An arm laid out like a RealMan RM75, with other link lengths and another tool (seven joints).
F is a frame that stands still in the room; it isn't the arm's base.
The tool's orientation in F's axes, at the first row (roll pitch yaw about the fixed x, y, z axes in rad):
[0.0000 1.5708 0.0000]
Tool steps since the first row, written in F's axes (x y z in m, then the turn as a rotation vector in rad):
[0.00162 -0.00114 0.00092 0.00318 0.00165 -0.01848]
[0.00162 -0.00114 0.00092 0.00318 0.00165 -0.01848]
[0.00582 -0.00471 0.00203 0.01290 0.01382 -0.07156]
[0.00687 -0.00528 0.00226 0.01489 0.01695 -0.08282]
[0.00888 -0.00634 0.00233 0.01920 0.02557 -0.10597]
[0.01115 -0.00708 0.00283 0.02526 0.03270 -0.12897]
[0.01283 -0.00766 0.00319 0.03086 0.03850 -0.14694]
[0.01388 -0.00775 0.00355 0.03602 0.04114 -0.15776]
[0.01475 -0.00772 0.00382 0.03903 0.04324 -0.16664]
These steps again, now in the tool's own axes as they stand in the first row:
[-0.00092 -0.00114 0.00162 0.01848 0.00165 0.00318]
[-0.00092 -0.00114 0.00162 0.01848 0.00165 0.00318]
[-0.00203 -0.00471 0.00582 0.07156 0.01382 0.01290]
[-0.00226 -0.00528 0.00687 0.08282 0.01695 0.01489]
[-0.00233 -0.00634 0.00888 0.10597 0.02557 0.01920]
[-0.00283 -0.00708 0.01115 0.12897 0.03270 0.02526]
[-0.00319 -0.00766 0.01283 0.14694 0.03850 0.03086]
[-0.00355 -0.00775 0.01388 0.15776 0.04114 0.03602]
[-0.00382 -0.00772 0.01475 0.16664 0.04324 0.03903]

